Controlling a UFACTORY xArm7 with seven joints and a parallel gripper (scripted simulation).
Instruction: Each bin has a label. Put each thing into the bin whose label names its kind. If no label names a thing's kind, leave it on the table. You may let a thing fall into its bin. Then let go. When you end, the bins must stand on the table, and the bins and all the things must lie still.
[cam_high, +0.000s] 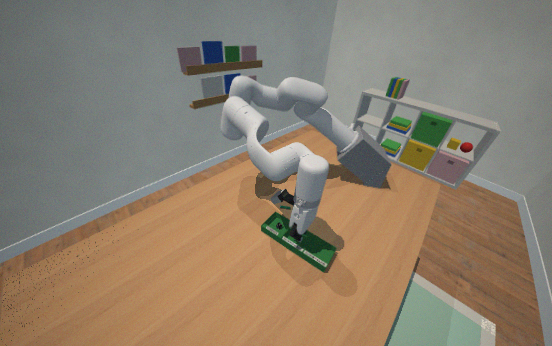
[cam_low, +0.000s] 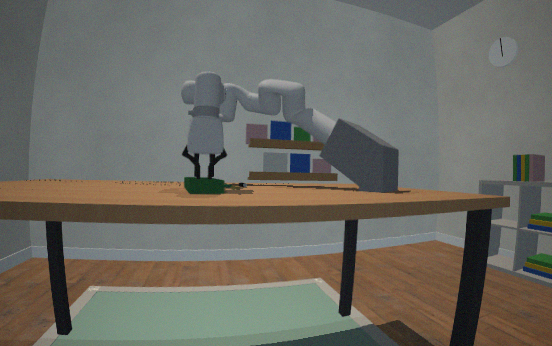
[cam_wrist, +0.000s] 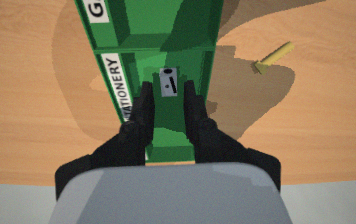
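Now: the white-grey piece 30 mm below my hand. The rest, counted from my hand: black die (80 mm to the right, 40 mm below); yellow piece (100 mm behind, 40 mm below, 10 mm to the right); green battery (120 mm to the right, 100 mm behind, 40 mm below).
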